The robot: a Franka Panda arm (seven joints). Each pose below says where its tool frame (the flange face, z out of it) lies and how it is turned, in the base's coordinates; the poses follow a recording.
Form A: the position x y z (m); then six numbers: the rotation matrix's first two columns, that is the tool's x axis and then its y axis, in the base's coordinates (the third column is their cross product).
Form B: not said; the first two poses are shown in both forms.
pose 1, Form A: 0.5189 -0.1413 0.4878 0.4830 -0.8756 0.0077 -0.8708 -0.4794 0.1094
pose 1, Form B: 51.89 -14.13 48.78 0.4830 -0.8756 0.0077 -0.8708 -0.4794 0.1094
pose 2, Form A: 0.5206 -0.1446 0.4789 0.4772 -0.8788 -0.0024 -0.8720 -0.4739 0.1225
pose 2, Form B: 52.06 -14.46 47.89 0.4772 -0.8788 -0.0024 -0.8720 -0.4739 0.1225
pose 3, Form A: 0.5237 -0.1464 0.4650 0.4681 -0.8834 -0.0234 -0.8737 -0.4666 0.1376
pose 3, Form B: 52.37 -14.64 46.50 0.4681 -0.8834 -0.0234 -0.8737 -0.4666 0.1376
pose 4, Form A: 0.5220 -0.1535 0.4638 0.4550 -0.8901 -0.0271 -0.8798 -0.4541 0.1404
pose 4, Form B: 52.20 -15.35 46.38 0.4550 -0.8901 -0.0271 -0.8798 -0.4541 0.1404
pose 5, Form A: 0.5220 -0.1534 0.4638 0.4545 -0.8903 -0.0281 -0.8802 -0.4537 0.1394
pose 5, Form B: 52.20 -15.34 46.38 0.4545 -0.8903 -0.0281 -0.8802 -0.4537 0.1394
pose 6, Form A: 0.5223 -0.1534 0.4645 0.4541 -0.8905 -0.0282 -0.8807 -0.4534 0.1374
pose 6, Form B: 52.23 -15.34 46.45 0.4541 -0.8905 -0.0282 -0.8807 -0.4534 0.1374
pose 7, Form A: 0.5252 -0.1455 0.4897 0.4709 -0.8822 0.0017 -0.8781 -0.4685 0.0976
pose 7, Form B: 52.52 -14.55 48.97 0.4709 -0.8822 0.0017 -0.8781 -0.4685 0.0976
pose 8, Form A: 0.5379 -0.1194 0.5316 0.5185 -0.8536 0.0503 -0.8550 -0.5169 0.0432
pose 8, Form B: 53.79 -11.94 53.16 0.5185 -0.8536 0.0503 -0.8550 -0.5169 0.0432
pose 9, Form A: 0.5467 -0.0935 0.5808 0.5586 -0.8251 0.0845 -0.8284 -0.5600 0.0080
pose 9, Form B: 54.67 -9.35 58.08 0.5586 -0.8251 0.0845 -0.8284 -0.5600 0.0080
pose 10, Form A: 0.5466 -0.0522 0.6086 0.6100 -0.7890 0.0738 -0.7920 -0.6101 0.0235
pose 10, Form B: 54.66 -5.22 60.86 0.6100 -0.7890 0.0738 -0.7920 -0.6101 0.0235
